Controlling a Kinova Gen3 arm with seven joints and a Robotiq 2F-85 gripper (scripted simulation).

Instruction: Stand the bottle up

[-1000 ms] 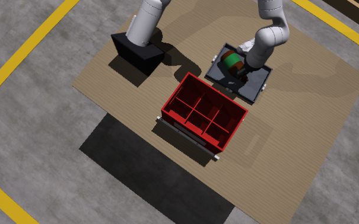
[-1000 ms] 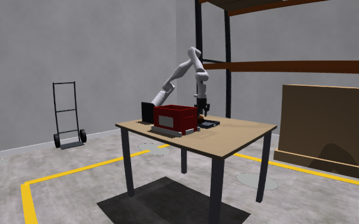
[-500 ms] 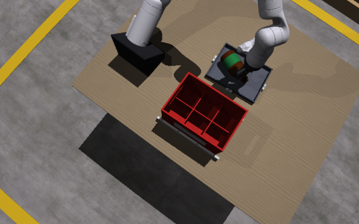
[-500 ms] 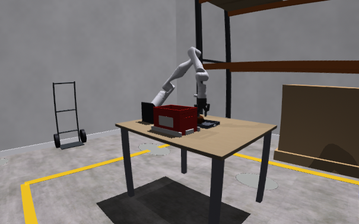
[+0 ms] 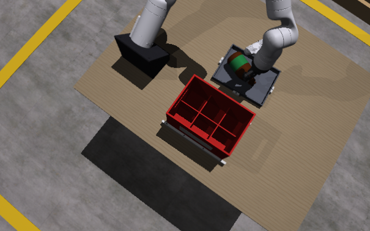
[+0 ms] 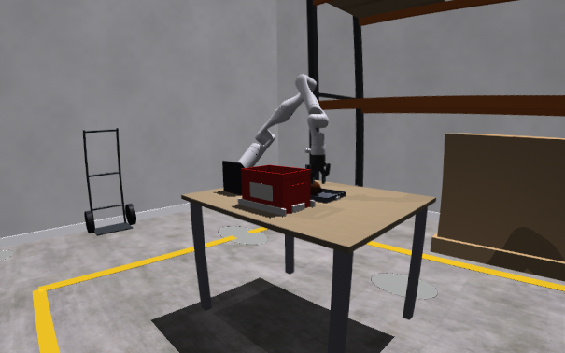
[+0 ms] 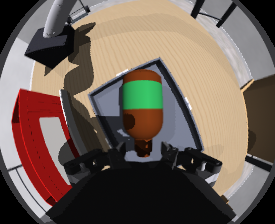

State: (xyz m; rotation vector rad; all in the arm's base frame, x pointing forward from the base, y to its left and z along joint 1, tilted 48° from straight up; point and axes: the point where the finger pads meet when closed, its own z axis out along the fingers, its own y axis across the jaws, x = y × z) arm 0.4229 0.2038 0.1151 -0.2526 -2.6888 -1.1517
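Now: the bottle 5 cm behind my hand, 4 cm below it and 1 cm to the left of it. From my hand the other things lie so: tray (7 cm below, 3 cm behind, 2 cm to the left); red crate (27 cm to the right, 1 cm behind).
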